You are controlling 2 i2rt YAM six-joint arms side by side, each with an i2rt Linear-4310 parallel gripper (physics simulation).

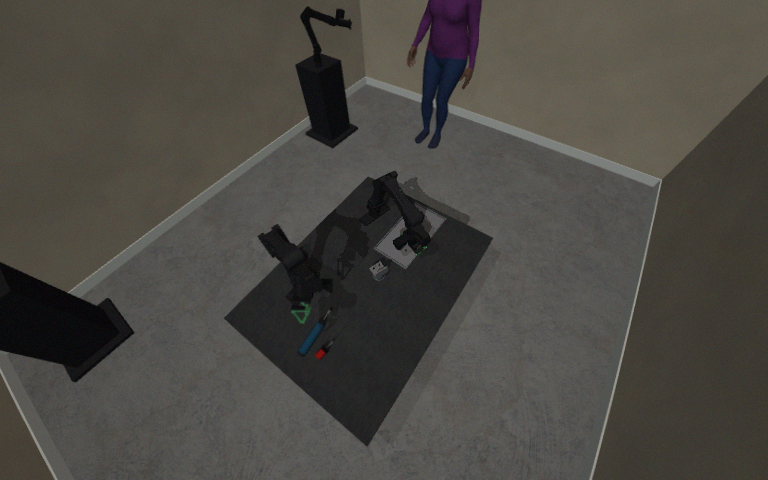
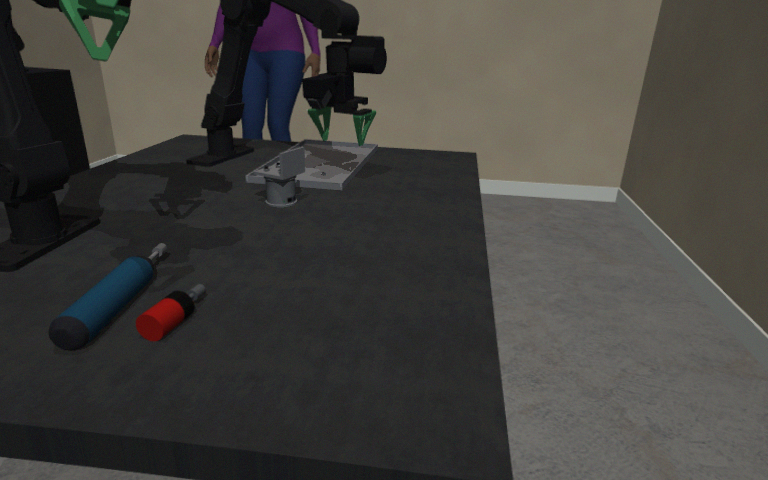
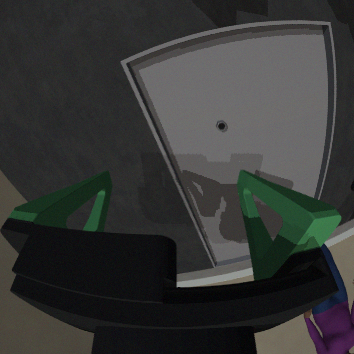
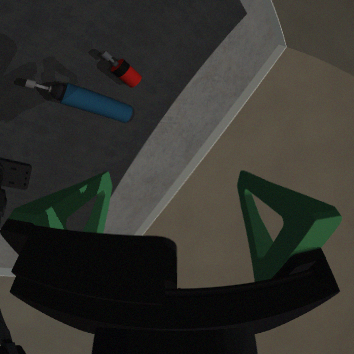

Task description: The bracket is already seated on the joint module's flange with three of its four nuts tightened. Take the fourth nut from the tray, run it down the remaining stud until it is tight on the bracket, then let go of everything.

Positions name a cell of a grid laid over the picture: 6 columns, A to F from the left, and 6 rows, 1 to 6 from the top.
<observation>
In view: the left gripper (image 2: C2), the right gripper (image 2: A1), a blue-handled driver (image 2: A5) and a short red-handled driver (image 2: B5).
The blue-handled driver also shows in image 4 (image 4: B2). The left gripper shows as well in image 3 (image 3: C4). The right gripper also shows in image 4 (image 4: C4). Image 3 does not show the blue-handled driver: it is out of frame. Image 3 misses the short red-handled driver: it is out of frame.
</observation>
